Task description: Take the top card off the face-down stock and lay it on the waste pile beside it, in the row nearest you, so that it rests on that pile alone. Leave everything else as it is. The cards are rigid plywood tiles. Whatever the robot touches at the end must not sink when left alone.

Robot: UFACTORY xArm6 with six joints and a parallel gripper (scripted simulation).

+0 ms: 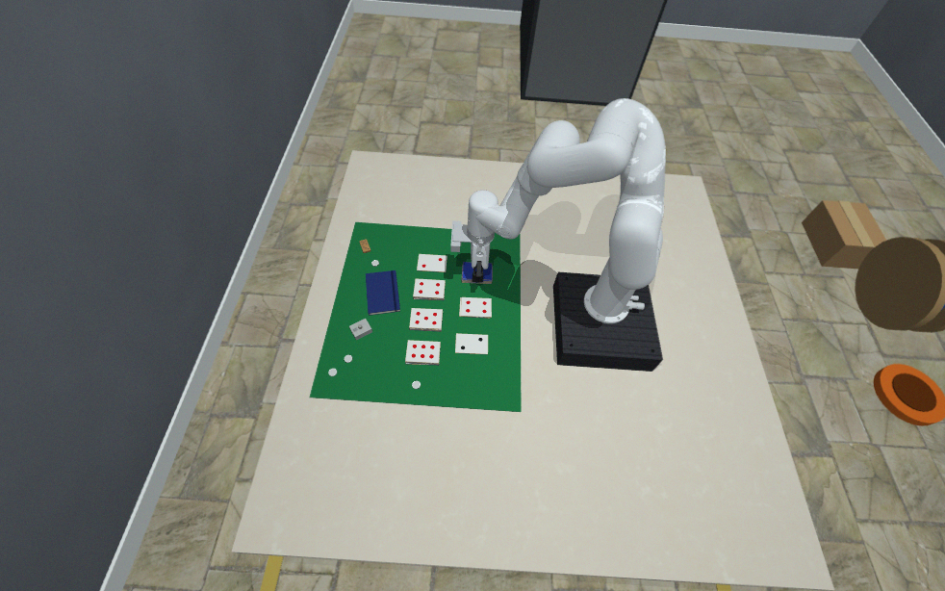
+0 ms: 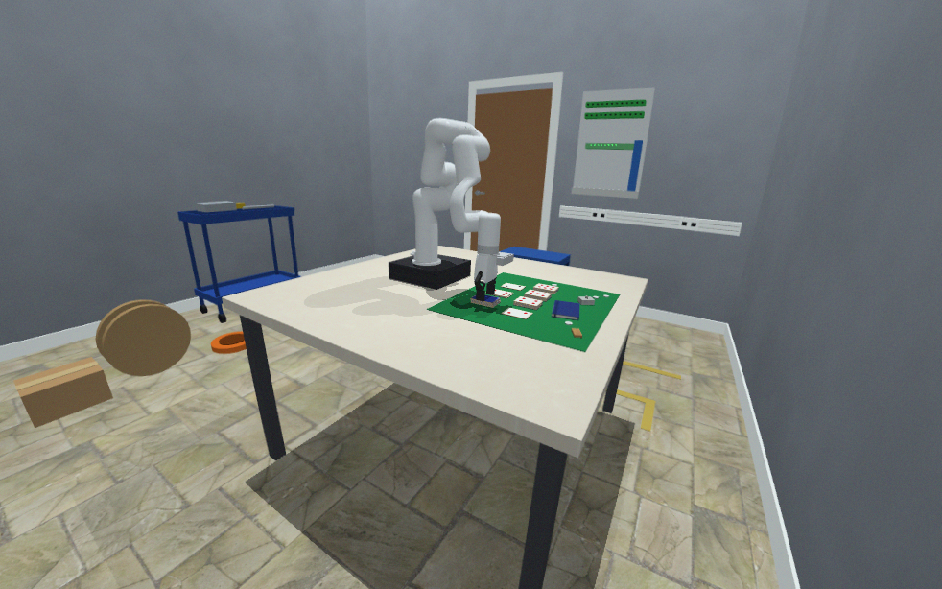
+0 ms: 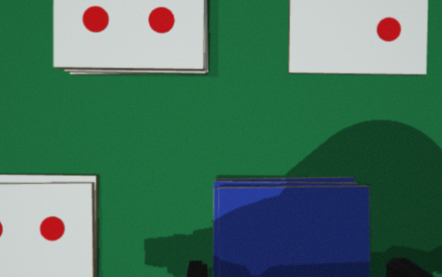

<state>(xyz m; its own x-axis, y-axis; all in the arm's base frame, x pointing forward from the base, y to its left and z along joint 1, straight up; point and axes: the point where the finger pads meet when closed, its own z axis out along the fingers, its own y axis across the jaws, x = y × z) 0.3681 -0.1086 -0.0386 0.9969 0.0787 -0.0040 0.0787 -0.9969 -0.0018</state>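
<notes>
Right now the black-pip card is 24 cm to the left of my hand, 3 cm below it and 1 cm behind it. Round my hand: grey block (30 cm ahead, 24 cm to the left, 2 cm below); then green mat (13 cm to the left, 13 cm ahead, 5 cm below).
</notes>
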